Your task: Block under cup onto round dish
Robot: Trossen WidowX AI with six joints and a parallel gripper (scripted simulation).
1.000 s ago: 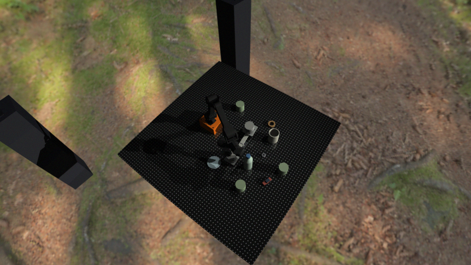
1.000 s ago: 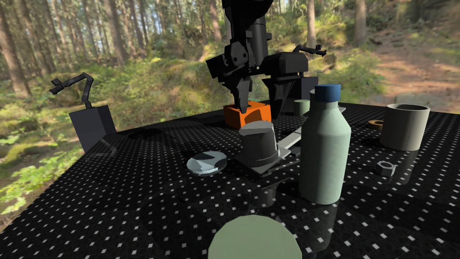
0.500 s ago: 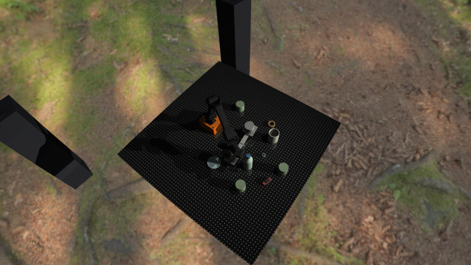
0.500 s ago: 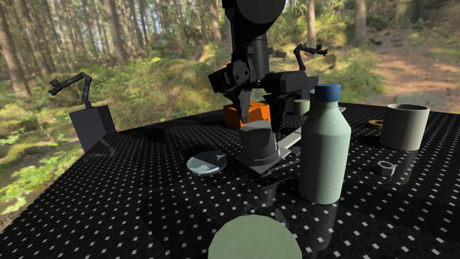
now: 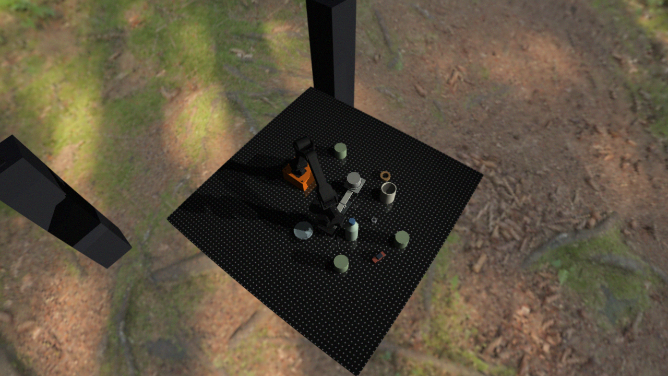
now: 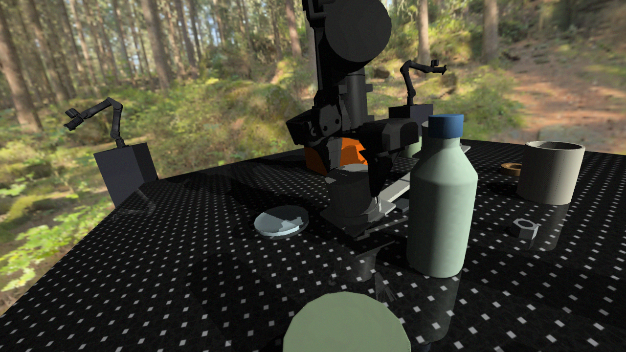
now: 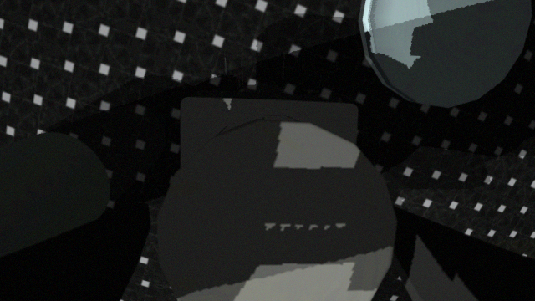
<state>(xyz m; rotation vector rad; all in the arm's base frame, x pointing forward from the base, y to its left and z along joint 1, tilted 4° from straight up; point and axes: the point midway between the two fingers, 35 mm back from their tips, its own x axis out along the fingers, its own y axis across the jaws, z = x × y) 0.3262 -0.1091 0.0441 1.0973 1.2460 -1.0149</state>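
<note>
Right now my gripper tip is 2 cm above the pale green block. Round my gripper tip: round pale blue dish (8 cm behind, 11 cm to the right, 6 cm below); then red thing (30 cm ahead, 4 cm to the left, 5 cm below); then metal nut (15 cm ahead, 18 cm to the left, 6 cm below).
</note>
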